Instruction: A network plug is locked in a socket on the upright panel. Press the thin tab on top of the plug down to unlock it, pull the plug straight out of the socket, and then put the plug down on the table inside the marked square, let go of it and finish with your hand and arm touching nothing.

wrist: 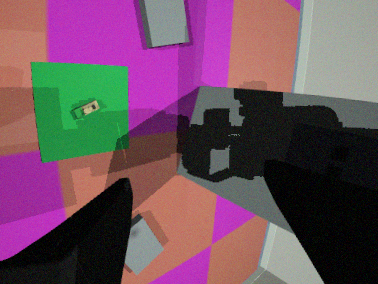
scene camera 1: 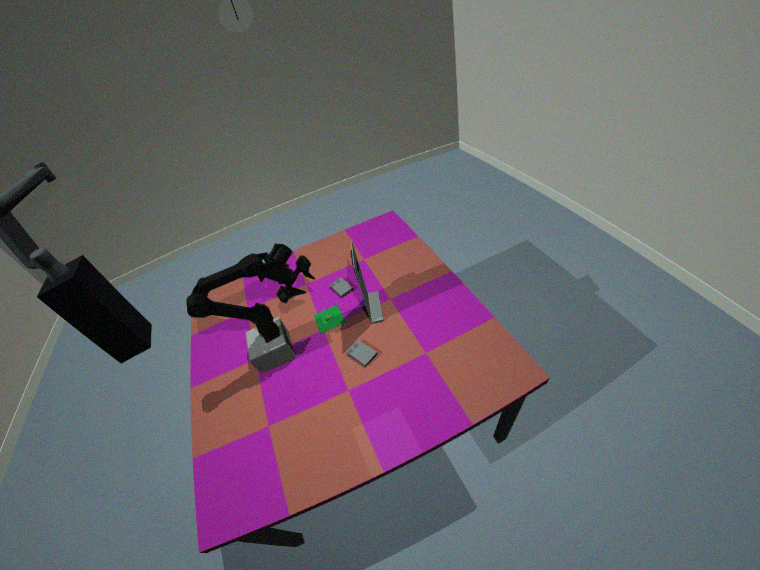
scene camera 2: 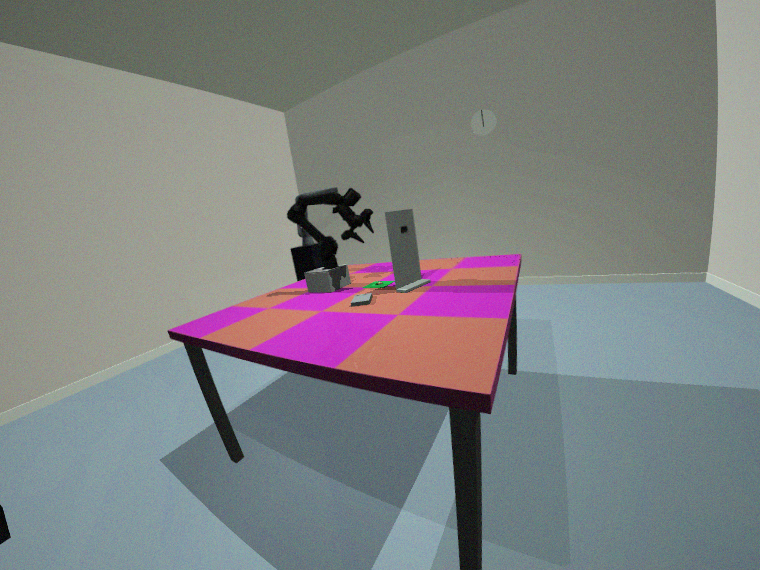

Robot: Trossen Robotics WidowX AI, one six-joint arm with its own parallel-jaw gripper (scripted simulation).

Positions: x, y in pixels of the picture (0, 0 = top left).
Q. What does my gripper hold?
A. Nothing.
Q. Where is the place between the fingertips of my gripper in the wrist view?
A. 199, 177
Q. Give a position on an upright grey panel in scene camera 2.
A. At 400, 224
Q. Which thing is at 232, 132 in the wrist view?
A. An upright grey panel.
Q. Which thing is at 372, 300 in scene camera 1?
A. An upright grey panel.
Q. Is my gripper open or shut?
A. Open.
